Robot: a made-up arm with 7 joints. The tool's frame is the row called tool. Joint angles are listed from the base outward. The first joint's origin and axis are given. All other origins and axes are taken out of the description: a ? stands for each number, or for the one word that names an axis. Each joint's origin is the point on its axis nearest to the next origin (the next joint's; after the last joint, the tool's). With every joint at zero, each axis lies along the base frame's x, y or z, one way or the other. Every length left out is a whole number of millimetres.
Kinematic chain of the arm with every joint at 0, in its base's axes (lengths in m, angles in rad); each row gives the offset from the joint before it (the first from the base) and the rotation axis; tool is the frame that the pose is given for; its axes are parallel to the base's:
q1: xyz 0 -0.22 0.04 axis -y
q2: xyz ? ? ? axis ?
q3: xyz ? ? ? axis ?
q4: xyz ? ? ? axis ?
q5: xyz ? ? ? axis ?
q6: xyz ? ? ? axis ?
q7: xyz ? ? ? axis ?
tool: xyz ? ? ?
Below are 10 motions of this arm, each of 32 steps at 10 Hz.
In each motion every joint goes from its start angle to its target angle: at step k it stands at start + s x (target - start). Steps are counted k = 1, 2, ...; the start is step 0. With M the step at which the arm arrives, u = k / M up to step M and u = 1 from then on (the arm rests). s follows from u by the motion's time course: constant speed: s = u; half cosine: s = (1 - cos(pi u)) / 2; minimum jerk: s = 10 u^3 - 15 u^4 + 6 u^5.
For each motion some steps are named. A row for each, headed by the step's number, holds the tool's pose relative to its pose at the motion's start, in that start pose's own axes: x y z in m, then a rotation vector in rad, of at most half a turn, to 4 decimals.
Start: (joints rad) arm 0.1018 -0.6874 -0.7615 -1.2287 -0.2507 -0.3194 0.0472
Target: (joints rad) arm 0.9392 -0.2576 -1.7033 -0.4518 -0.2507 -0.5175 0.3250
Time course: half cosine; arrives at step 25
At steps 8, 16, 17, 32:
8: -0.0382 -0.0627 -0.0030 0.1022 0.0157 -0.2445
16: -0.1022 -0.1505 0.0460 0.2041 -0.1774 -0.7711
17: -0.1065 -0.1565 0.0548 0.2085 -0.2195 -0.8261
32: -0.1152 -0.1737 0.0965 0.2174 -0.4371 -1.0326

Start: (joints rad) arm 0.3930 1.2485 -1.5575 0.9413 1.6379 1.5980 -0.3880
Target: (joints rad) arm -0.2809 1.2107 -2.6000 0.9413 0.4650 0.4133 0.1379
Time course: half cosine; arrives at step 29
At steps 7, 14, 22, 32:
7: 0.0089 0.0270 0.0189 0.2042 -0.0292 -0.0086
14: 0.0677 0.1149 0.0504 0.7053 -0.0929 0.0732
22: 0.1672 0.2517 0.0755 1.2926 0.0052 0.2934
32: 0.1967 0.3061 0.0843 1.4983 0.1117 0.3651

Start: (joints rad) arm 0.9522 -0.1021 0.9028 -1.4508 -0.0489 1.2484 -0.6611
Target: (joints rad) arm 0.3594 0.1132 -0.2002 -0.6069 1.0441 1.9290 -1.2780
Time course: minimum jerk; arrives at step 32
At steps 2, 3, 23, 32:
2: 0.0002 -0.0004 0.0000 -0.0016 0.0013 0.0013
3: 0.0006 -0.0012 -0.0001 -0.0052 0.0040 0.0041
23: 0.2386 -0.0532 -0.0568 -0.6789 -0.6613 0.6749
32: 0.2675 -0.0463 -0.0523 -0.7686 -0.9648 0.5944

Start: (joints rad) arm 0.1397 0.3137 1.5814 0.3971 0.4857 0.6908 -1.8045
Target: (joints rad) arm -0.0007 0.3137 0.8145 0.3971 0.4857 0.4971 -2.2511
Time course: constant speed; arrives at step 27
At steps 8, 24, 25, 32:
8: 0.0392 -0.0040 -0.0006 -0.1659 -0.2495 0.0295
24: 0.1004 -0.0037 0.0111 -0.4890 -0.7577 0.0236
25: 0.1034 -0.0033 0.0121 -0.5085 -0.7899 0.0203
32: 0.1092 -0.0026 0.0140 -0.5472 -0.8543 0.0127

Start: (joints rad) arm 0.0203 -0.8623 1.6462 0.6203 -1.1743 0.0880 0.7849
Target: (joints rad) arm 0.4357 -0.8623 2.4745 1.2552 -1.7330 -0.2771 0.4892
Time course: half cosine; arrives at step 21
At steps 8, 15, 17, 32:
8: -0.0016 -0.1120 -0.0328 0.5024 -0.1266 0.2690
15: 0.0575 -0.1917 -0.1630 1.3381 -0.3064 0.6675
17: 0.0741 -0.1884 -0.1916 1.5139 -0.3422 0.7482
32: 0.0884 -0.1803 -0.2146 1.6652 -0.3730 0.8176

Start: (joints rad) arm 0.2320 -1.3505 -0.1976 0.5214 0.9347 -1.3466 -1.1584
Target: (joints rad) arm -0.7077 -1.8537 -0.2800 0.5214 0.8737 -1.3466 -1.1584
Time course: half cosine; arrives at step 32
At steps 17, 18, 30, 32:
17: 0.0909 0.0011 0.2285 0.3160 0.4923 -0.1564
18: 0.1047 -0.0017 0.2454 0.3473 0.5312 -0.1754
30: 0.2353 -0.0456 0.3517 0.6143 0.8128 -0.3615
32: 0.2388 -0.0471 0.3536 0.6211 0.8189 -0.3668

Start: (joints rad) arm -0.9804 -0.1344 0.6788 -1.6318 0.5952 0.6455 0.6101
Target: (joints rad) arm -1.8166 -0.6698 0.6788 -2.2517 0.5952 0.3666 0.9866
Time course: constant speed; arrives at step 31
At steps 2, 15, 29, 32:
2: -0.0007 -0.0340 0.0025 0.0937 -0.0282 -0.0051
15: -0.0080 -0.2380 -0.0364 0.6703 -0.2149 -0.0495
29: -0.0210 -0.4008 -0.1599 1.2206 -0.4243 -0.1165
32: -0.0234 -0.4179 -0.1821 1.2927 -0.4547 -0.1274

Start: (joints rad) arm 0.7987 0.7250 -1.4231 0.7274 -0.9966 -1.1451 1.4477
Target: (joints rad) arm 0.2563 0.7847 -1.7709 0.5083 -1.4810 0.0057 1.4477
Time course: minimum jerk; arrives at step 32
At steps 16, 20, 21, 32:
16: -0.0131 0.2219 0.0505 -0.7098 -0.1979 -0.0373
20: -0.0217 0.3258 0.0294 -1.0206 -0.2943 -0.0615
21: -0.0236 0.3478 0.0211 -1.0884 -0.3165 -0.0675
32: -0.0316 0.4408 -0.0316 -1.3915 -0.4224 -0.0982

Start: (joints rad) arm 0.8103 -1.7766 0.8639 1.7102 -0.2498 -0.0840 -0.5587
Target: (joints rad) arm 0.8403 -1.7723 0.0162 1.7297 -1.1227 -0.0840 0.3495
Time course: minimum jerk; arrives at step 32
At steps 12, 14, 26, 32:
12: -0.0003 -0.0349 -0.0055 0.2569 -0.0287 0.0020
14: 0.0000 -0.0467 -0.0073 0.3585 -0.0403 0.0071
26: 0.0086 -0.0841 -0.0120 0.8881 -0.0851 0.0736
32: 0.0099 -0.0853 -0.0119 0.9336 -0.0866 0.0821

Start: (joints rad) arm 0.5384 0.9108 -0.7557 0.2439 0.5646 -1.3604 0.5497
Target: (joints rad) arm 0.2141 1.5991 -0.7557 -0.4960 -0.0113 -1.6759 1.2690
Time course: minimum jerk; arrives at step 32
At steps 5, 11, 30, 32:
5: -0.0003 -0.0075 0.0013 0.0270 0.0135 0.0017
11: -0.0050 -0.0540 0.0130 0.2036 0.1052 -0.0104
30: -0.0578 -0.1603 0.1172 0.8764 0.2902 -0.4215
32: -0.0580 -0.1604 0.1176 0.8783 0.2899 -0.4233

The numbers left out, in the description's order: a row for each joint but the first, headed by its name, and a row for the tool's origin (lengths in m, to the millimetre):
q2: xyz -0.24 0 -0.08, axis -x
q3: xyz 0 0.25 -0.11, axis -y
q4: xyz -0.04 0 -0.08, axis -z
q5: xyz -0.02 -0.02 0, axis -x
q6: xyz 0 0.07 0.25, axis -x
q7: xyz 0 -0.11 -0.09, axis +x
tool: xyz 0 -0.06 0.06

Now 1 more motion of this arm.
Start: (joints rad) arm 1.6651 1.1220 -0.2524 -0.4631 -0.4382 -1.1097 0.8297
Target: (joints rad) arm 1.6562 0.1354 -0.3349 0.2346 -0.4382 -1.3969 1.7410
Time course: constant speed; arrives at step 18
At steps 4, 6, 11, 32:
4: -0.0006 0.0146 -0.0908 0.4692 -0.0070 0.1148
6: -0.0026 0.0337 -0.1357 0.7064 -0.0080 0.1656
11: -0.0142 0.1154 -0.2331 1.3026 -0.0105 0.2775
32: -0.0452 0.2885 -0.2982 2.1314 -0.0394 0.4155

